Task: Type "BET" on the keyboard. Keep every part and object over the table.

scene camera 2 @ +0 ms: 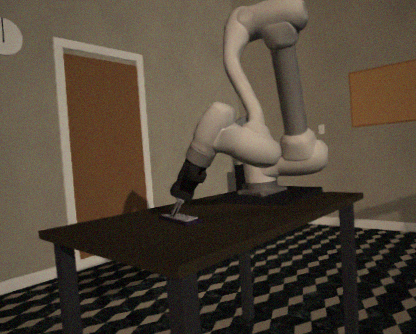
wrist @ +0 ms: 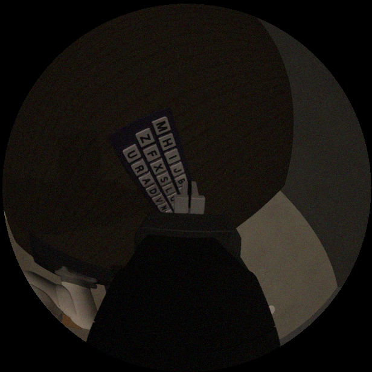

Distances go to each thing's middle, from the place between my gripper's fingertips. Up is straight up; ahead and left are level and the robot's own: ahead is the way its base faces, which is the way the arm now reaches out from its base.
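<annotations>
The keyboard (wrist: 149,147) is 2 cm below my hand, and it is also 2 cm behind it.
</annotations>
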